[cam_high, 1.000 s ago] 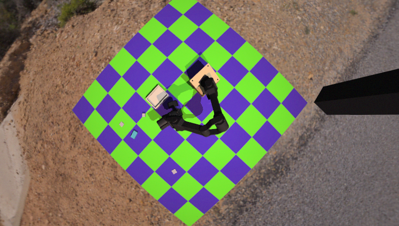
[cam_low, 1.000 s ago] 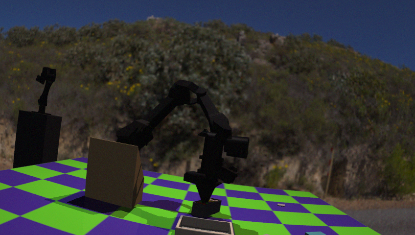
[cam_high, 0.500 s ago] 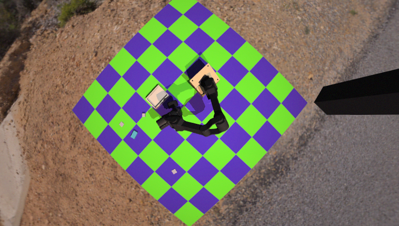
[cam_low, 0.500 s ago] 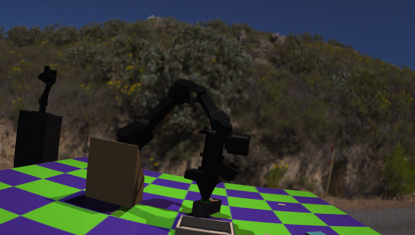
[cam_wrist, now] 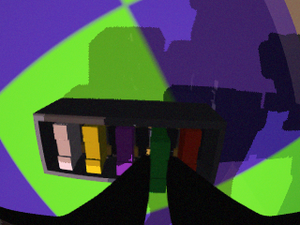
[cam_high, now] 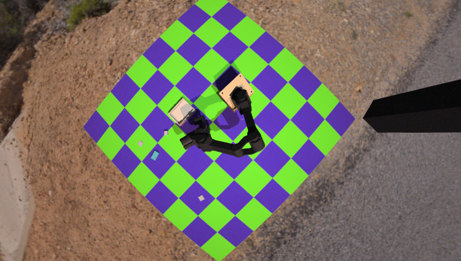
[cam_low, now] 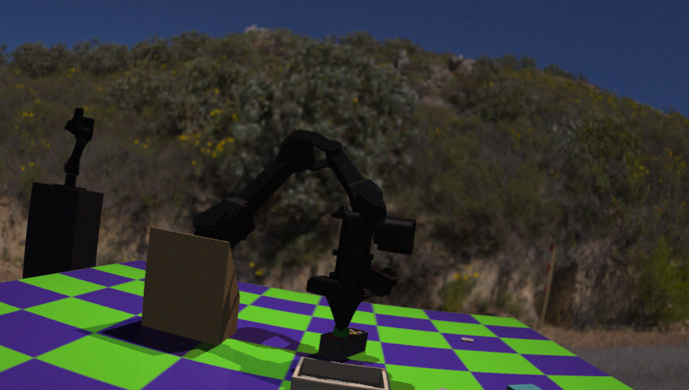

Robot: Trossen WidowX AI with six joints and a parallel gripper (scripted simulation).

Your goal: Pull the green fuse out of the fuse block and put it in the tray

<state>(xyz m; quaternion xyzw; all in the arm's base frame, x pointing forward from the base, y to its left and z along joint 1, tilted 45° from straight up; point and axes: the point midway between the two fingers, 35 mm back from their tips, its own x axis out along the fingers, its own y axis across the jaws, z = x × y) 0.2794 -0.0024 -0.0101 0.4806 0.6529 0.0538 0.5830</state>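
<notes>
The cream tray is 19 cm to the right of my gripper tip, 5 cm below it and 1 cm behind it. Round my gripper tip: cyan block: 30 cm ahead, 17 cm to the right, 4 cm below; green fuse: 1 cm below.
</notes>
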